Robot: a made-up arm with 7 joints.
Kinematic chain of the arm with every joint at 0, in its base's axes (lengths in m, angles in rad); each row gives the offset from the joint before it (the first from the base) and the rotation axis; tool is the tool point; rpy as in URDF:
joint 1: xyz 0.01 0 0.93 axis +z
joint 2: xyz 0.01 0.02 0 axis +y
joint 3: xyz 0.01 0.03 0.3 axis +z
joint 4: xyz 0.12 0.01 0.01 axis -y
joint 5: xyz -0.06 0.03 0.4 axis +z
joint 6: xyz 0.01 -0.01 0 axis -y
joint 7: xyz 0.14 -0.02 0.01 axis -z
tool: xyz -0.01 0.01 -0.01 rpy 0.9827 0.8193 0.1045
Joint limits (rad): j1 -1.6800..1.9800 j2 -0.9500..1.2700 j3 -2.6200..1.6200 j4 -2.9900..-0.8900 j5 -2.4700..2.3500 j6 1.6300..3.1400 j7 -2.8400..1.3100
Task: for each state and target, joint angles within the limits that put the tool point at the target. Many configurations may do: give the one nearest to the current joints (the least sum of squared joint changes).
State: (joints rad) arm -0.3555 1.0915 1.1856 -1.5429 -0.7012 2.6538 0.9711
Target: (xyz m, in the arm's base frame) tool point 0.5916 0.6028 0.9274
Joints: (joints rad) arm -0.0238 1.2522 1.1305 -1.4259 -0.6745 2.4589 1.0047
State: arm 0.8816 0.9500 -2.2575 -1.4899 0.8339 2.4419 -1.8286
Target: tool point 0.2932 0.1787 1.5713
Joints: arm 1.1748 1.2125 -2.5861 -1.4261 0.8649 2.6165 -1.8252
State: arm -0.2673 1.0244 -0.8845 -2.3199 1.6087 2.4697 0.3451
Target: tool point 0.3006 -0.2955 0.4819
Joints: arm -0.1542 1.2252 -0.4567 -1.9778 1.5554 2.2756 0.3600
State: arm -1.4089 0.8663 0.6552 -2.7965 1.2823 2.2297 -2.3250
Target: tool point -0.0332 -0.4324 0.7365
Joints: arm -1.6800 0.3196 0.0508 -2.5065 1.2215 2.4747 -2.3303
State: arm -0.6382 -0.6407 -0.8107 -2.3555 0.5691 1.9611 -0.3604
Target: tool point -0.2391 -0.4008 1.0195
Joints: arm -0.9430 -0.6296 -1.2107 -2.4306 0.5945 2.0057 -0.3705
